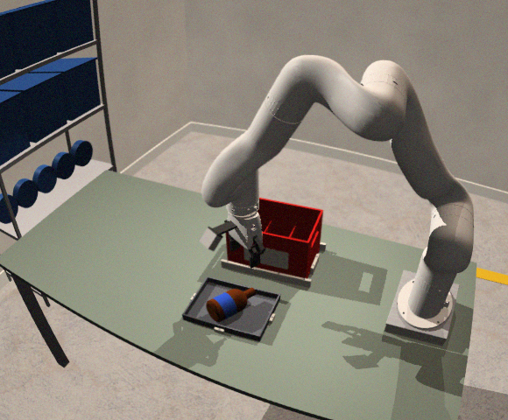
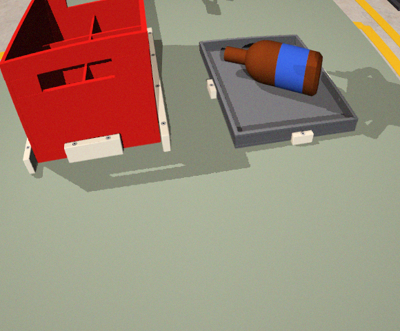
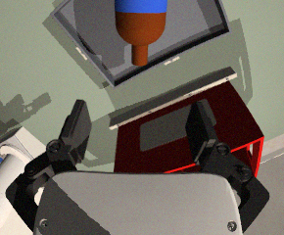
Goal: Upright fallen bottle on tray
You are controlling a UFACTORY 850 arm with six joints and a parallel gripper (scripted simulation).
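Now: the bottle 16 cm below my hand, 4 cm to the left of it and 2 cm ahead of it. Round my hand: grey tray 19 cm below, 5 cm to the left, 3 cm ahead; then red crate 24 cm to the right, 12 cm below, 2 cm ahead.
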